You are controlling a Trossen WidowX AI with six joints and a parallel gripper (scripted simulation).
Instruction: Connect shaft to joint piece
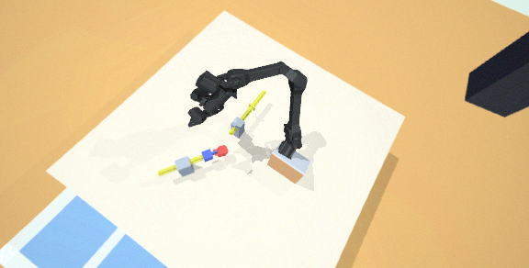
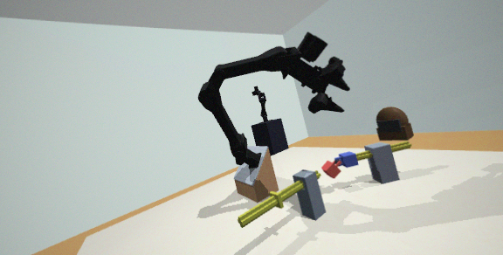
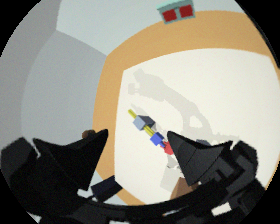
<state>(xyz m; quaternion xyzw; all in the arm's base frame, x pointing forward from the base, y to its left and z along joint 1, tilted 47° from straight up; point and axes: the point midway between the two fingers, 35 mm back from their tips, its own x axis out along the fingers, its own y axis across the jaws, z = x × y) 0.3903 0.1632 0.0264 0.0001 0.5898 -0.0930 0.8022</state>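
Right now my gripper tip is 10 cm past the red square joint piece and 23 cm above it.
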